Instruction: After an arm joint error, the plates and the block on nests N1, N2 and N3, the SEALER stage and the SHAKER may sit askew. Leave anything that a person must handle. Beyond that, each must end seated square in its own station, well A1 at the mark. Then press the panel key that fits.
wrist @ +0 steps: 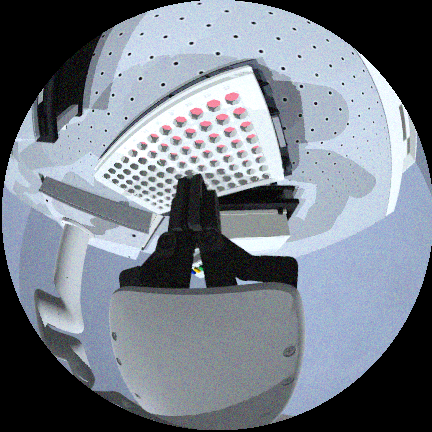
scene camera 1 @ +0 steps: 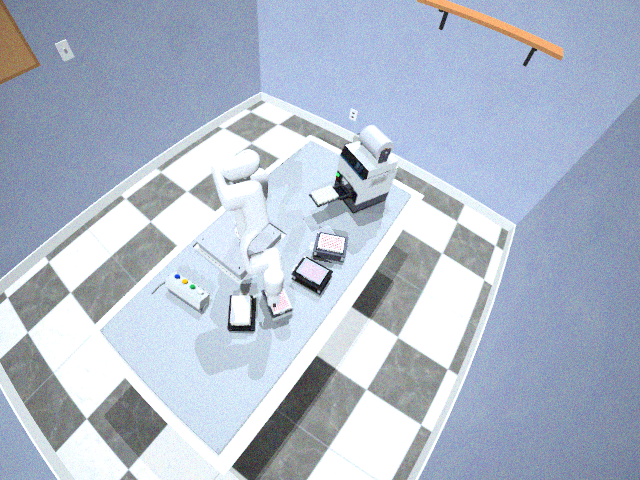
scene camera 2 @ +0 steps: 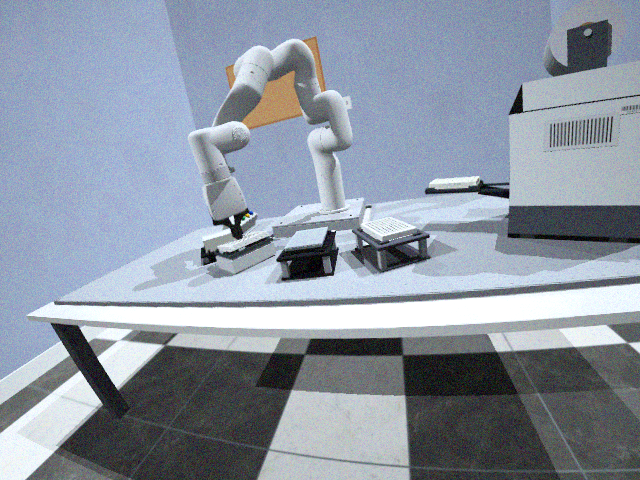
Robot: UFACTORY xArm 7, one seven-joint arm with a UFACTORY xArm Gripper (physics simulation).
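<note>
My gripper (scene camera 1: pixel 273 305) (scene camera 2: pixel 237 236) (wrist: pixel 195 188) is shut and empty, its tips at or just above the red-welled plate (scene camera 1: pixel 282 301) (scene camera 2: pixel 251 240) (wrist: pixel 265 107); contact is unclear. That plate lies on a low white box (scene camera 2: pixel 247 259), seemingly the shaker, with a dark rim showing beyond its edge. A white block (scene camera 1: pixel 240 310) (wrist: pixel 255 225) sits on a black nest (scene camera 1: pixel 241 328). A pink-topped plate (scene camera 1: pixel 313 272) (scene camera 2: pixel 308 238) looks tilted on another black nest (scene camera 1: pixel 309 284). A red-and-white plate (scene camera 1: pixel 330 242) (scene camera 2: pixel 389 228) lies on the grey nest (scene camera 1: pixel 329 256). Labels and A1 marks are unreadable.
The sealer (scene camera 1: pixel 379 180) (scene camera 2: pixel 573 180) stands at the far end, its stage extended with a white plate (scene camera 1: pixel 324 194) (scene camera 2: pixel 454 181). The key panel (scene camera 1: pixel 187 292) has blue, yellow, green and white keys. The arm's base plate (scene camera 1: pixel 217 258) lies between panel and sealer.
</note>
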